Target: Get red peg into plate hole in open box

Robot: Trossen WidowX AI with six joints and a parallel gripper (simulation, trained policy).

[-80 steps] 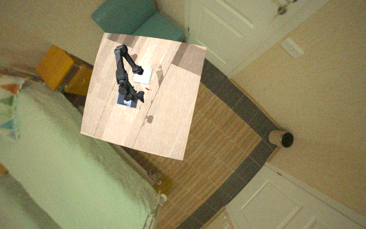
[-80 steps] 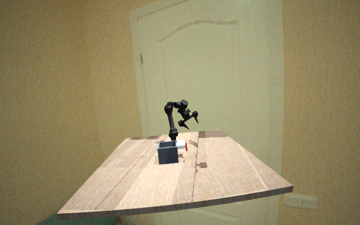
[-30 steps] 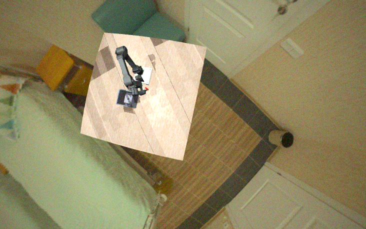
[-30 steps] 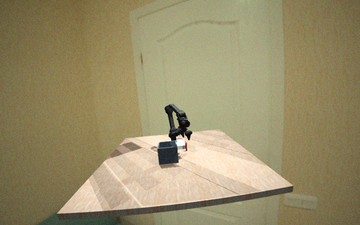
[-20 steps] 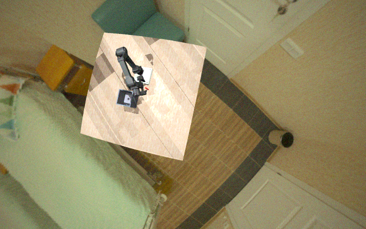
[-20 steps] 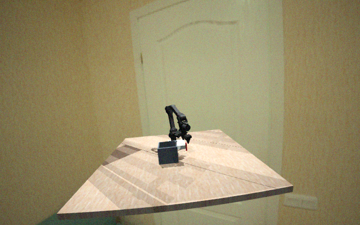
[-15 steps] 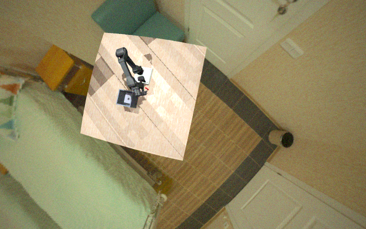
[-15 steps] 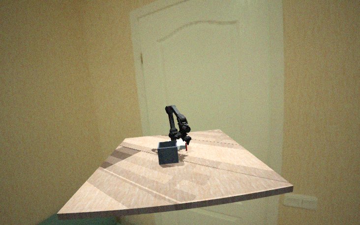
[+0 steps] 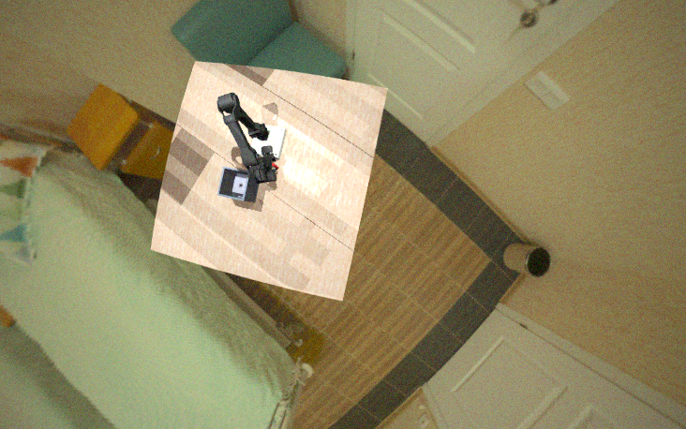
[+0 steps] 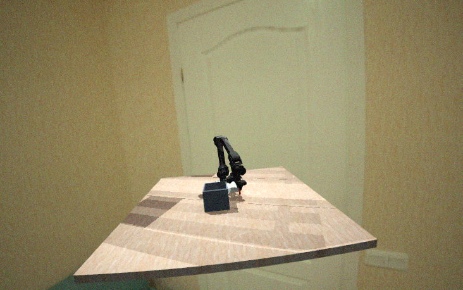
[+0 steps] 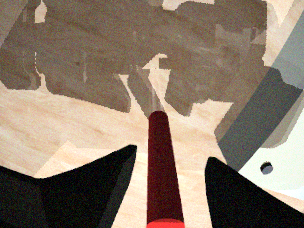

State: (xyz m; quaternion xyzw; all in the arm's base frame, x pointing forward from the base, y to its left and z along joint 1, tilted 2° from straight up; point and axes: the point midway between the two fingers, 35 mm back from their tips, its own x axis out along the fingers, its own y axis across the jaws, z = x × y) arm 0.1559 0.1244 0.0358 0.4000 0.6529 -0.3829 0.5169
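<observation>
My gripper tip is 170 mm short of the pale plate, 160 mm to the left of it and 10 mm below it. Also, from my gripper tip: red peg (10 mm ahead).
</observation>
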